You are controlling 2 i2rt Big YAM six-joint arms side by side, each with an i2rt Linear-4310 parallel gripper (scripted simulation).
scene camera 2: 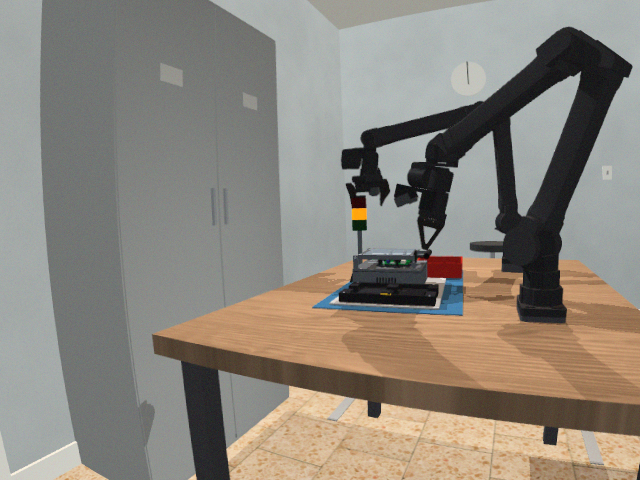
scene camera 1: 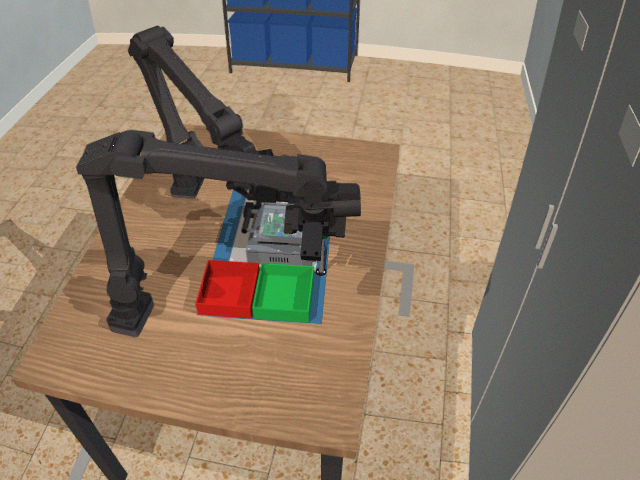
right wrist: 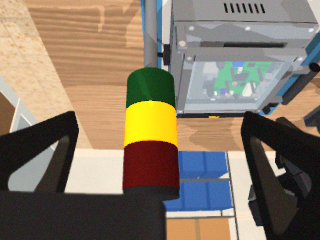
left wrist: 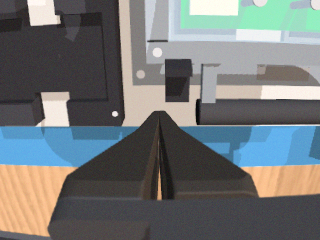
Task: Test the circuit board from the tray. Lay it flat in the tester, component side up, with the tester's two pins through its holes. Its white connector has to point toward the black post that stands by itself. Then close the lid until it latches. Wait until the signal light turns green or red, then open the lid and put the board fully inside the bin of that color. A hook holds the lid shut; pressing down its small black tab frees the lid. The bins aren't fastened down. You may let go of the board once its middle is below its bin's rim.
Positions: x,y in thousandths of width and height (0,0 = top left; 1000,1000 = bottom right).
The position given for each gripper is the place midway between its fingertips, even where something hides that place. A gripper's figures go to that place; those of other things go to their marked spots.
Labels:
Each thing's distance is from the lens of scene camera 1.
right gripper (scene camera 1: 495,480): 137 cm
red bin (scene camera 1: 352,591): 156 cm

